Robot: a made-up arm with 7 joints. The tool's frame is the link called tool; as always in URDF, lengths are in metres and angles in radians.
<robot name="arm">
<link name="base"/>
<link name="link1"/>
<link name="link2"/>
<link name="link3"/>
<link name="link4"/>
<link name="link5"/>
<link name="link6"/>
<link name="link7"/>
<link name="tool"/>
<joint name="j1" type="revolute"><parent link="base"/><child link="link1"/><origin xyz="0 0 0" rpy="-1.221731 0 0"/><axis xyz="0 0 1"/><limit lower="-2.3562" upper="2.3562" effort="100" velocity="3.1"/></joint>
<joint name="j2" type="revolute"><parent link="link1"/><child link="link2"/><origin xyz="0 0 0" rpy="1.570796 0 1.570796"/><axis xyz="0 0 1"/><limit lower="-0.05" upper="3.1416" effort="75" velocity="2.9"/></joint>
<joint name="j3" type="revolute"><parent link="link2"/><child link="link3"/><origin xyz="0 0 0" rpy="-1.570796 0 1.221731"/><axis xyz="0 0 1"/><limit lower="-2.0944" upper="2.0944" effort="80" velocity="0.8"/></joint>
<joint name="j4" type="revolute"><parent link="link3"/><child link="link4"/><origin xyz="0 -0.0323 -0.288" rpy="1.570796 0 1.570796"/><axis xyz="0 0 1"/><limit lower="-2.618" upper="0.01" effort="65" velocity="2"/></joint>
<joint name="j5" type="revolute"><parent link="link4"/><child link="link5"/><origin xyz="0.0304 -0.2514 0" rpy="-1.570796 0 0"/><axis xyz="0 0 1"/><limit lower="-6.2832" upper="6.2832" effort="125" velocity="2.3"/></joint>
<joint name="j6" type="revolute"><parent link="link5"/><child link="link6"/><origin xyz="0 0 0" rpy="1.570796 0 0"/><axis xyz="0 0 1"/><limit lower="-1.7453" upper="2.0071" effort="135" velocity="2.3"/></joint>
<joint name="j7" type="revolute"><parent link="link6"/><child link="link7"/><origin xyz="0 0 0" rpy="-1.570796 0 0"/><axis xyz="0 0 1"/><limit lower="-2.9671" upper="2.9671" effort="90" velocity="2.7"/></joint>
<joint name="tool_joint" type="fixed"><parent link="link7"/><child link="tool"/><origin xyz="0 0 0" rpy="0 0 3.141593"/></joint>
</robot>
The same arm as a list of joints. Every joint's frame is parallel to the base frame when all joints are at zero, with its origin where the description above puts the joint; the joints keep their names.
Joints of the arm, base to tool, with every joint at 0 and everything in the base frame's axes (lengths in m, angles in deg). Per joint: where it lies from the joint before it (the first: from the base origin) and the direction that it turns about. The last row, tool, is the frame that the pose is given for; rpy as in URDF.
j1: origin 0.0000 0.0000 0.0000 axis 0 0.9397 0.342
j2: origin 0.0000 0.0000 0.0000 axis 1 0 0
j3: origin 0.0000 0.0000 0.0000 axis 0 0 1
j4: origin 0.0323 0.0000 -0.2880 axis 0 1 0
j5: origin -0.0304 0.0000 -0.2514 axis 0 0 1
j6: origin 0.0000 0.0000 0.0000 axis 0 1 0
j7: origin 0.0000 0.0000 0.0000 axis 0 0 1
tool: origin 0.0000 0.0000 0.0000 rpy 0.00 0.00 0.00
Joint limits (deg, base to tool): -135.00..135.00 -2.86..180.00 -120.00..120.00 -150.00..0.57 -360.00..360.00 -100.00..115.00 -170.00..170.00

